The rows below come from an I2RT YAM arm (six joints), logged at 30 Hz.
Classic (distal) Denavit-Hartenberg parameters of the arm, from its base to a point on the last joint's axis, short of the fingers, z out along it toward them. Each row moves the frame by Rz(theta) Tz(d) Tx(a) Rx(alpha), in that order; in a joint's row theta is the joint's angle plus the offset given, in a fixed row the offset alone. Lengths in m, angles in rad.
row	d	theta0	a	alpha
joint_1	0.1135	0	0.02	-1.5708
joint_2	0	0	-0.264	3.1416
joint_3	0	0.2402	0.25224	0
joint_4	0	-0.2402	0.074	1.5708
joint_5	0	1.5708	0	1.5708
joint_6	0.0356	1.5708	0	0
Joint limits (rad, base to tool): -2.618..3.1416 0..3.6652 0..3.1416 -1.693..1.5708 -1.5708..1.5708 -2.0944..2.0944
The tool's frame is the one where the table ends.
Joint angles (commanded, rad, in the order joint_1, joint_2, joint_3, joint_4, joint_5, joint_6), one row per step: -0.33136, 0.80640, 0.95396, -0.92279, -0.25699, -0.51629; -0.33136, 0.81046, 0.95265, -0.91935, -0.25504, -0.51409; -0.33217, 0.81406, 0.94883, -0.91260, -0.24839, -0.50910; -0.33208, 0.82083, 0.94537, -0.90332, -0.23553, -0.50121; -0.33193, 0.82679, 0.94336, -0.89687, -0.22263, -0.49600; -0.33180, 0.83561, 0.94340, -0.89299, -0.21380, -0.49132; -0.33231, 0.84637, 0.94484, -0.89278, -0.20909, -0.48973; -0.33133, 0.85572, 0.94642, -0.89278, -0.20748, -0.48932; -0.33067, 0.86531, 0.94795, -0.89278, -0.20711, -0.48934; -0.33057, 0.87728, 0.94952, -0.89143, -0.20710, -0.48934; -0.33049, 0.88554, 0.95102, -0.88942, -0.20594, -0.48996; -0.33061, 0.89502, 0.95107, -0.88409, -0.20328, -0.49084; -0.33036, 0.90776, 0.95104, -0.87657, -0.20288, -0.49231; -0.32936, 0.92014, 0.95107, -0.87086, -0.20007, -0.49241; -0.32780, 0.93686, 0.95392, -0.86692, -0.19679, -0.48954
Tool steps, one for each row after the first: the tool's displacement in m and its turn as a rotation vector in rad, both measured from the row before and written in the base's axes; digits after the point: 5 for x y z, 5 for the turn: 0.00107, -0.00044, -0.00068, 0.00095, 0.00230, -0.00288; 0.00119, -0.00078, -0.00118, -0.00053, 0.00221, -0.00894; 0.00198, -0.00114, -0.00133, -0.00245, 0.00385, -0.01445; 0.00158, -0.00099, -0.00100, -0.00428, 0.00433, -0.01259; 0.00194, -0.00097, -0.00094, -0.00090, 0.00656, -0.00935; 0.00203, -0.00096, -0.00104, 0.00095, 0.00966, -0.00493; 0.00183, -0.00052, -0.00082, 0.00173, 0.00771, -0.00043; 0.00186, -0.00054, -0.00088, 0.00235, 0.00771, 0.00042; 0.00239, -0.00080, -0.00113, 0.00293, 0.00856, 0.00009; 0.00172, -0.00062, -0.00060, 0.00031, 0.00478, -0.00027; 0.00217, -0.00087, -0.00101, -0.00113, 0.00453, -0.00129; 0.00298, -0.00099, -0.00139, 0.00041, 0.00510, 0.00104; 0.00278, -0.00087, -0.00150, 0.00011, 0.00696, -0.00081; 0.00350, -0.00102, -0.00147, 0.00283, 0.01012, -0.00272
